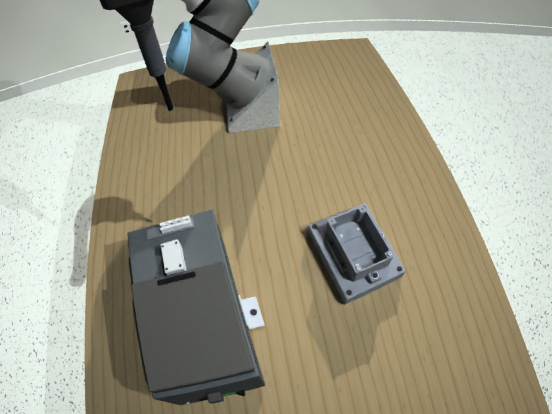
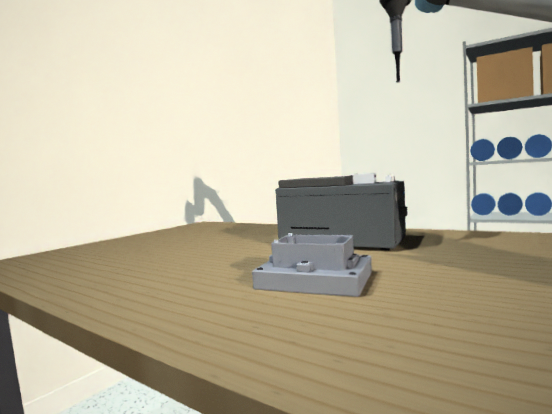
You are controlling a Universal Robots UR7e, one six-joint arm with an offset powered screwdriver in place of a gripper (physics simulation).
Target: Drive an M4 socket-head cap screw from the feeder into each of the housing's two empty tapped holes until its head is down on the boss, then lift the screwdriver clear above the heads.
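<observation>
The screwdriver hangs high in the air near the arm's base, its black bit pointing mostly down. It is apart from the feeder and the housing. No screw can be made out on its tip. The dark grey feeder box stands on the table, with a small white plate and a white slotted block on top. The open grey housing sits upright on a grey base plate. Its rim has small corner holes or screws, too small to tell which are empty.
A white tab with a dark spot sticks out from the feeder's side towards the housing. The arm's base plate is at the table's far end. A shelf rack with brown boxes and blue round items stands behind the table.
</observation>
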